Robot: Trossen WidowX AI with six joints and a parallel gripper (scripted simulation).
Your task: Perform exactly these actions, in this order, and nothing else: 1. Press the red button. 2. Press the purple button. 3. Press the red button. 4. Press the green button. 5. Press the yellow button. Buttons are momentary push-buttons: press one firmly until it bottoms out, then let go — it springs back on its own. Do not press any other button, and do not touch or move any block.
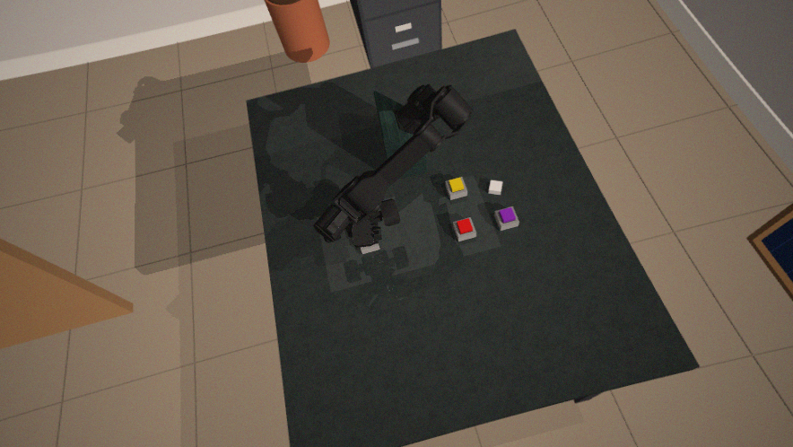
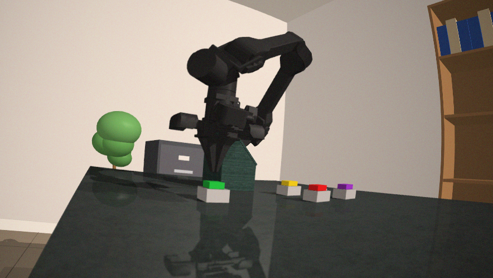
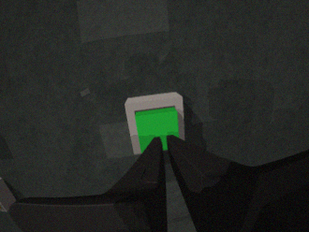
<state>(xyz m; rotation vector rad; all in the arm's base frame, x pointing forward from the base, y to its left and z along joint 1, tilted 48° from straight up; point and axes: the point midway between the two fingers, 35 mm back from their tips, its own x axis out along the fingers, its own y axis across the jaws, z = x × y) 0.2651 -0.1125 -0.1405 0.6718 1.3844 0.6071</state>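
My gripper tip is now 2 cm above the green button. From my gripper tip the other things lie so: purple button: 4 cm ahead, 37 cm to the left, 2 cm below; then yellow button: 9 cm behind, 27 cm to the left, 2 cm below; then red button: 4 cm ahead, 25 cm to the left, 2 cm below.
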